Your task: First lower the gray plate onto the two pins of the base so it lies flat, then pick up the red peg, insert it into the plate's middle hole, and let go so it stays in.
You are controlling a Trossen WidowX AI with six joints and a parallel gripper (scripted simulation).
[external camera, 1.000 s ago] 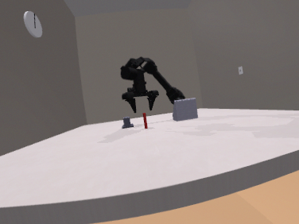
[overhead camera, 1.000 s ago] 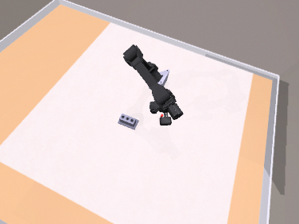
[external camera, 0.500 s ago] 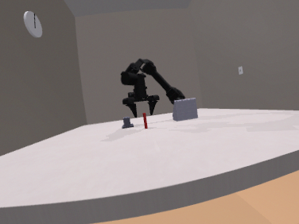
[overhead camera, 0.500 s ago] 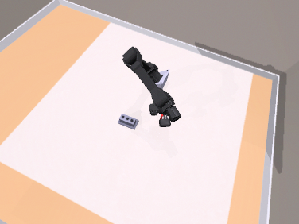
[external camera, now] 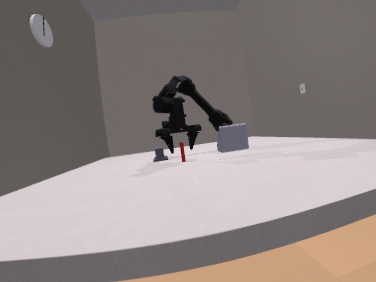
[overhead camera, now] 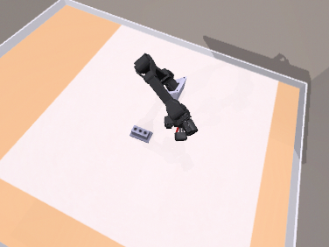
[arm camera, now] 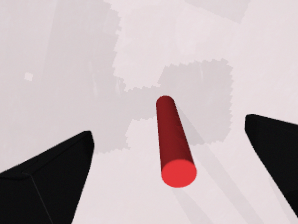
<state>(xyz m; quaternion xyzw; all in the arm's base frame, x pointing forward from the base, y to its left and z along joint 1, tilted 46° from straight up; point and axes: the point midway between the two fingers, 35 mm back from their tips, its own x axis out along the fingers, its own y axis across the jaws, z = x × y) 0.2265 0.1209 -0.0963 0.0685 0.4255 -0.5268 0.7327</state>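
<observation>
Now: gripper tip right at the red peg. The rest, counted from my gripper tip: gray plate: 17 cm to the right, 12 cm ahead; gray base: 17 cm to the right, 12 cm ahead, 3 cm below.
</observation>
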